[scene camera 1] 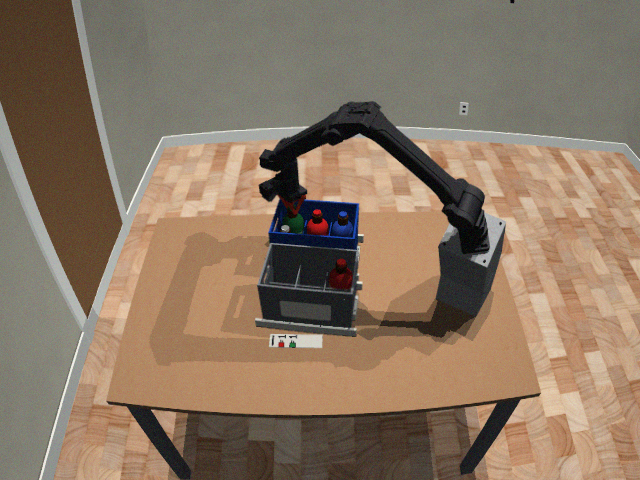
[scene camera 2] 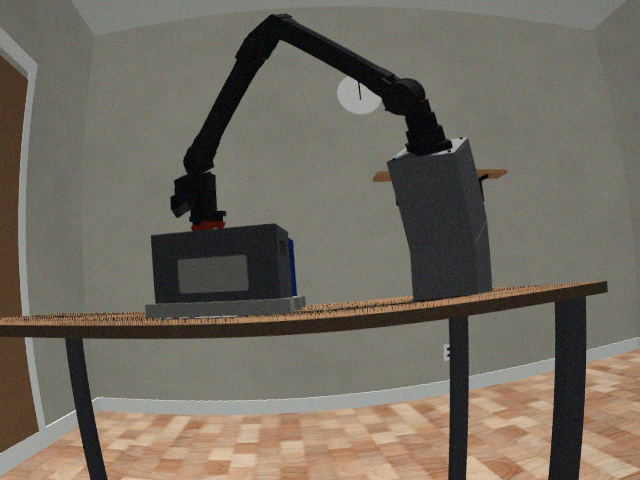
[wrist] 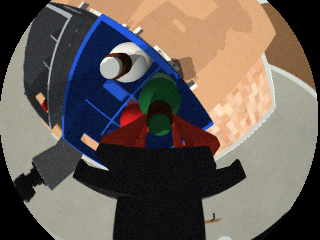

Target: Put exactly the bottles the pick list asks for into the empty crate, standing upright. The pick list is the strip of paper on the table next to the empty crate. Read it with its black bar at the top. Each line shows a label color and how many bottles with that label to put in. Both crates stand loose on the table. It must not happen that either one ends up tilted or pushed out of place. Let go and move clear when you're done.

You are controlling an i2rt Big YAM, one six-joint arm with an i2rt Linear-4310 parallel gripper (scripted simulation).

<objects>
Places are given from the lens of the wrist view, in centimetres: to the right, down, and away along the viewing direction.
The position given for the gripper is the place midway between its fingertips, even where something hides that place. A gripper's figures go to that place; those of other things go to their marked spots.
gripper (wrist: pixel 159 117): 0, 0, 13
green-label bottle (wrist: pixel 159 98): 0, -3, 13
</objects>
